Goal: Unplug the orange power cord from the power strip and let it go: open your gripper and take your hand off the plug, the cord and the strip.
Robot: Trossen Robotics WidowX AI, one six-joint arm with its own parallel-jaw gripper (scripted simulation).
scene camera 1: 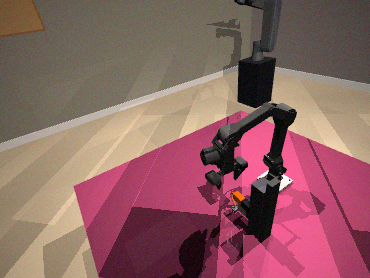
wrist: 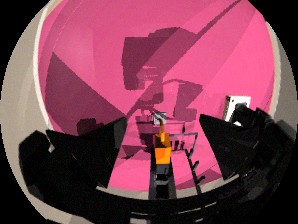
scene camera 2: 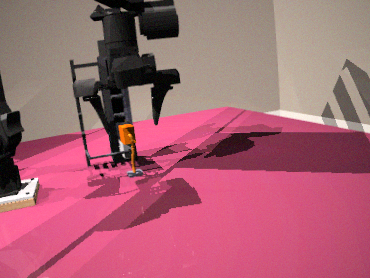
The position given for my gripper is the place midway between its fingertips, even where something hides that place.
My gripper [scene camera 2: 132, 129] is open, holding nothing.
My gripper is seen too in the wrist view [wrist: 164, 119].
